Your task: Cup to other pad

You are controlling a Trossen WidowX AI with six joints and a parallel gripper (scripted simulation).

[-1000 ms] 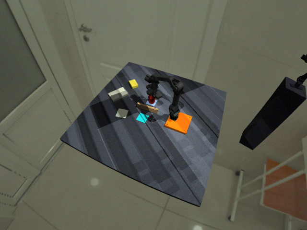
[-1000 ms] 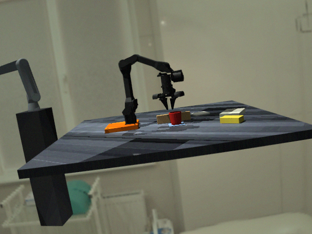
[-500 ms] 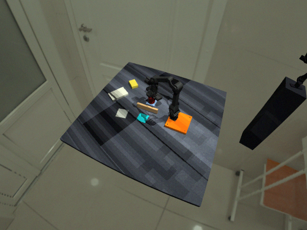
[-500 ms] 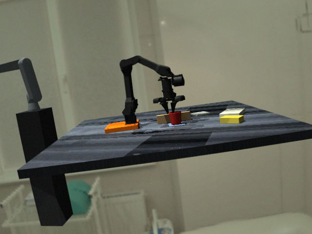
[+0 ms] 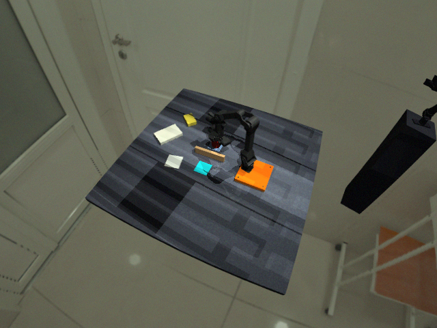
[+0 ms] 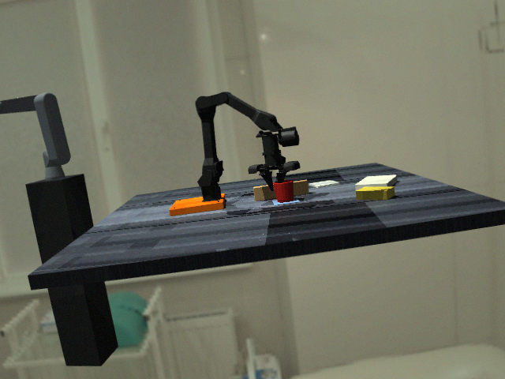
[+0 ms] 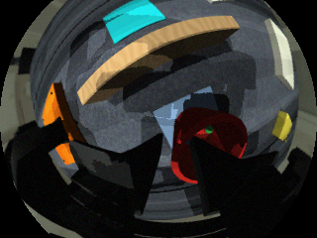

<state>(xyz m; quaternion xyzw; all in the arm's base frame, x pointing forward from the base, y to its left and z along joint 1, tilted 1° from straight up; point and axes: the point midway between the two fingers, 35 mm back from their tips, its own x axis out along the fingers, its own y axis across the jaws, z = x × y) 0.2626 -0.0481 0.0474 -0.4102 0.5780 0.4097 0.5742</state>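
The cup is 30 mm ahead of my gripper tip and 10 mm to the right of it. Also, from my gripper tip: wooden block 100 mm to the left, 30 mm below; then teal pad 20 mm behind, 210 mm to the left, 50 mm below; then light blue pad 30 mm ahead, 10 mm to the right, 50 mm below.
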